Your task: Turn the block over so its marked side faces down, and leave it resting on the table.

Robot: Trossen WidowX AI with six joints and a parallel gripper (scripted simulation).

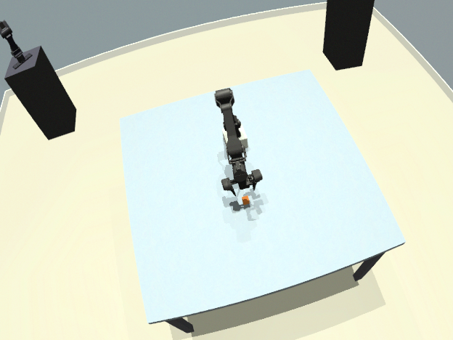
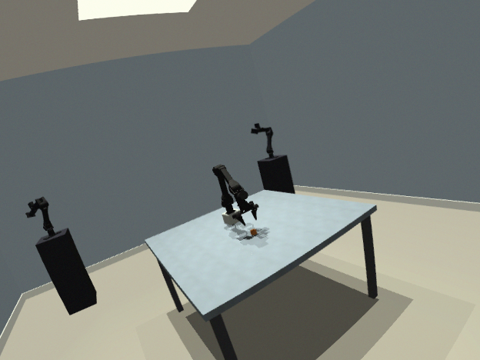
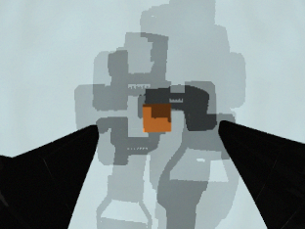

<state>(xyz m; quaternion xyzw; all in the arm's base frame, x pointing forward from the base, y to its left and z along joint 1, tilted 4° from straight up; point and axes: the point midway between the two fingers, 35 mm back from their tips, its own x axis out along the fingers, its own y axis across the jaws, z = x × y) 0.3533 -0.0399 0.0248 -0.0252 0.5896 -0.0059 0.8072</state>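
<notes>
My gripper tip is now 70 mm above the block.
</notes>
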